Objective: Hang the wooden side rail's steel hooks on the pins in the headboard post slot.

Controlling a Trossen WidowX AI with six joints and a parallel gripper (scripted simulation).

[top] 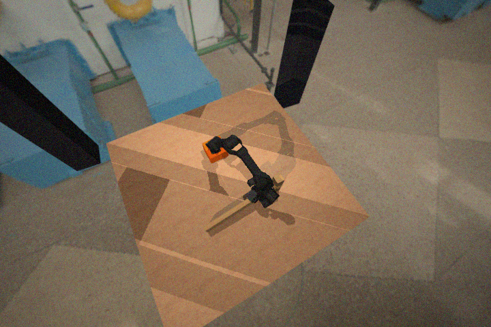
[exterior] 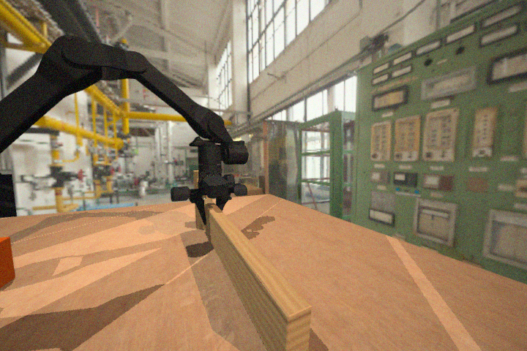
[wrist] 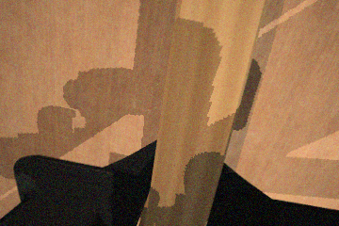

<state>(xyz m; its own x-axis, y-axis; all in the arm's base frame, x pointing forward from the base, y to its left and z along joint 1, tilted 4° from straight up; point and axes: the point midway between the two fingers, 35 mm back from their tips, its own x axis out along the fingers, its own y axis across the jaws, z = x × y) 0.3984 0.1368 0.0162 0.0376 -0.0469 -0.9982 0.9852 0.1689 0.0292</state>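
Now: gripper tip 120 mm to the right of the wooden headboard post, 40 mm below it and 20 mm past it.
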